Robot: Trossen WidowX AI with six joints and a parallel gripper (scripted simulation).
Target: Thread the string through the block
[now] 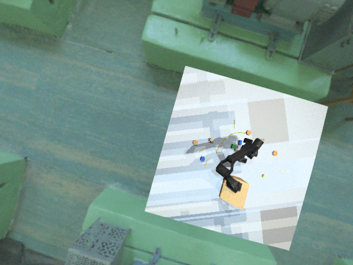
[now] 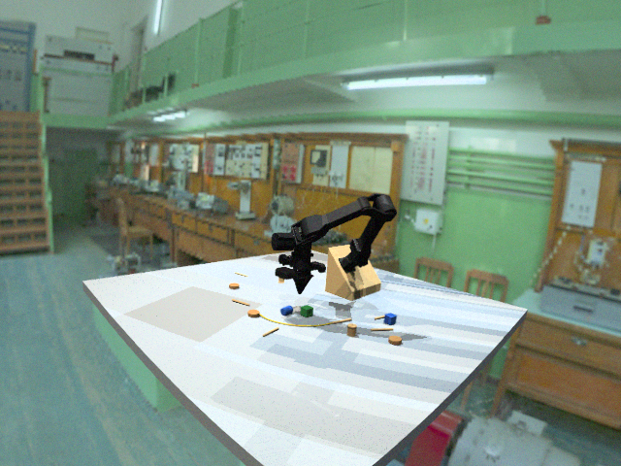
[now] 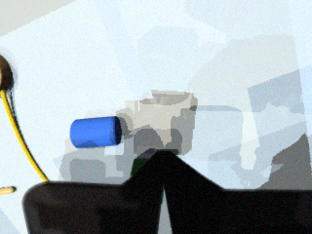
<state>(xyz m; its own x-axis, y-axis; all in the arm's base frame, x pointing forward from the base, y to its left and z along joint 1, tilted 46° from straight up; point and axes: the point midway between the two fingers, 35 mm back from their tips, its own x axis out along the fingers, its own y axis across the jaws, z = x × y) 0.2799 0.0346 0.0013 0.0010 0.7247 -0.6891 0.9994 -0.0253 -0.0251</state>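
My gripper tip is now 60 mm short of the blue cylinder and 50 mm above it. From my gripper tip the other things lie so: round wooden button: 160 mm ahead, 50 mm to the right, 50 mm below; then green cube: 50 mm to the left, 40 mm below, 10 mm ahead; then thin wooden stick: 160 mm to the left, 60 mm below, 30 mm behind.
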